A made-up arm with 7 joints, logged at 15 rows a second.
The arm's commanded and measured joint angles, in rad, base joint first. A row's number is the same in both.
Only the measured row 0 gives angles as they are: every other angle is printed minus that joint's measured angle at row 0.
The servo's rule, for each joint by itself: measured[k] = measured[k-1] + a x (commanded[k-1-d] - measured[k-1]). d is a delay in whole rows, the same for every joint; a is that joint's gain. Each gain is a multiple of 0.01, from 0.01 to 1. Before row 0 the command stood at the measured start. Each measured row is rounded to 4 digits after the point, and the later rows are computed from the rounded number. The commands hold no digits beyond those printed.
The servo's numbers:
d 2
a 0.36 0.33 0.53 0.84 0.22 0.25 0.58
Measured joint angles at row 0: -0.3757 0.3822 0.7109 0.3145 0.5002 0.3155 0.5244
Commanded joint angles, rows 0 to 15: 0.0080 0.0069 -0.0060 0.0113 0.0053 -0.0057 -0.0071; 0.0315 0.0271 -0.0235 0.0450 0.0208 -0.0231 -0.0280; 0.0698 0.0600 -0.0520 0.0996 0.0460 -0.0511 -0.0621; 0.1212 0.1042 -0.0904 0.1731 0.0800 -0.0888 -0.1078; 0.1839 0.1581 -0.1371 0.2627 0.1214 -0.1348 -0.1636; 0.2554 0.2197 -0.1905 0.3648 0.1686 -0.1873 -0.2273; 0.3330 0.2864 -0.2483 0.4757 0.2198 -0.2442 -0.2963; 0.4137 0.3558 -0.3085 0.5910 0.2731 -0.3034 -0.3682; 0.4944 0.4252 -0.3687 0.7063 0.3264 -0.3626 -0.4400; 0.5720 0.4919 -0.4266 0.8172 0.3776 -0.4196 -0.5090; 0.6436 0.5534 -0.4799 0.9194 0.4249 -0.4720 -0.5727; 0.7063 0.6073 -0.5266 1.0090 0.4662 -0.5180 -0.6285; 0.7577 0.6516 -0.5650 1.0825 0.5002 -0.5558 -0.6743; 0.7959 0.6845 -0.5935 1.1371 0.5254 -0.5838 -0.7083; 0.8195 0.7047 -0.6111 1.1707 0.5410 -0.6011 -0.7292; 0.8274 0.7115 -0.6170 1.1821 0.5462 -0.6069 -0.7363
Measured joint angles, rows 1 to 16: 0.0000 0.0000 0.0000 0.0000 0.0000 0.0000 0.0000; 0.0000 0.0000 0.0000 0.0000 0.0000 0.0000 0.0000; 0.0029 0.0023 -0.0032 0.0095 0.0012 -0.0014 -0.0041; 0.0132 0.0105 -0.0140 0.0393 0.0055 -0.0068 -0.0180; 0.0336 0.0268 -0.0341 0.0900 0.0144 -0.0179 -0.0436; 0.0651 0.0523 -0.0639 0.1598 0.0288 -0.0356 -0.0808; 0.1079 0.0872 -0.1027 0.2462 0.0492 -0.0604 -0.1288; 0.1610 0.1309 -0.1492 0.3458 0.0755 -0.0921 -0.1859; 0.2229 0.1822 -0.2017 0.4549 0.1072 -0.1301 -0.2499; 0.2916 0.2395 -0.2583 0.5692 0.1437 -0.1734 -0.3185; 0.3646 0.3008 -0.3168 0.6844 0.1839 -0.2207 -0.3890; 0.4393 0.3639 -0.3750 0.7960 0.2265 -0.2704 -0.4586; 0.5128 0.4264 -0.4306 0.8997 0.2701 -0.3208 -0.5248; 0.5825 0.4861 -0.4815 0.9915 0.3132 -0.3701 -0.5849; 0.6456 0.5407 -0.5258 1.0679 0.3543 -0.4165 -0.6368; 0.6997 0.5882 -0.5617 1.1260 0.3919 -0.4583 -0.6783
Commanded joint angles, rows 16 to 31: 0.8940 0.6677 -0.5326 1.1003 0.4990 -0.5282 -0.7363; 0.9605 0.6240 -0.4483 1.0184 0.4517 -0.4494 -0.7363; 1.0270 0.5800 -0.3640 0.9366 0.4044 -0.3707 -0.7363; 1.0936 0.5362 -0.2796 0.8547 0.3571 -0.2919 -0.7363; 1.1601 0.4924 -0.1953 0.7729 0.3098 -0.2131 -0.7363; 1.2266 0.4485 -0.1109 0.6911 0.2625 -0.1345 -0.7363; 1.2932 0.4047 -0.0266 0.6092 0.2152 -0.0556 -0.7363; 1.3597 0.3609 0.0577 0.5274 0.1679 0.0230 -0.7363; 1.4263 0.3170 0.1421 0.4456 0.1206 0.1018 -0.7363; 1.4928 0.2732 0.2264 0.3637 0.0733 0.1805 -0.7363; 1.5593 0.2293 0.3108 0.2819 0.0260 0.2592 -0.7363; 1.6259 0.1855 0.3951 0.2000 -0.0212 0.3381 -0.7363; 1.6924 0.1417 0.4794 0.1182 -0.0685 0.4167 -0.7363; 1.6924 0.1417 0.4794 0.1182 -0.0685 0.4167 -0.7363; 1.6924 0.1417 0.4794 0.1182 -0.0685 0.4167 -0.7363; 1.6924 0.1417 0.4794 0.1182 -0.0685 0.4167 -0.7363
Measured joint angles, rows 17 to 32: 0.7428 0.6266 -0.5879 1.1635 0.4247 -0.4940 -0.7078; 0.7733 0.6546 -0.6033 1.1791 0.4514 -0.5222 -0.7243; 0.8168 0.6589 -0.5658 1.1129 0.4619 -0.5237 -0.7313; 0.8685 0.6474 -0.5035 1.0335 0.4597 -0.5051 -0.7342; 0.9256 0.6252 -0.4296 0.9521 0.4475 -0.4715 -0.7354; 0.9861 0.5958 -0.3501 0.8703 0.4276 -0.4266 -0.7359; 1.0487 0.5617 -0.2681 0.7885 0.4017 -0.3732 -0.7361; 1.1127 0.5243 -0.1848 0.7067 0.3711 -0.3135 -0.7362; 1.1777 0.4848 -0.1010 0.6248 0.3368 -0.2490 -0.7363; 1.2432 0.4439 -0.0169 0.5430 0.2996 -0.1810 -0.7363; 1.3091 0.4020 0.0674 0.4612 0.2602 -0.1103 -0.7363; 1.3752 0.3595 0.1517 0.3793 0.2191 -0.0376 -0.7363; 1.4415 0.3165 0.2360 0.2975 0.1766 0.0366 -0.7363; 1.5079 0.2733 0.3203 0.2156 0.1331 0.1120 -0.7363; 1.5743 0.2299 0.4046 0.1338 0.0887 0.1882 -0.7363; 1.6168 0.2008 0.4442 0.1207 0.0541 0.2453 -0.7363
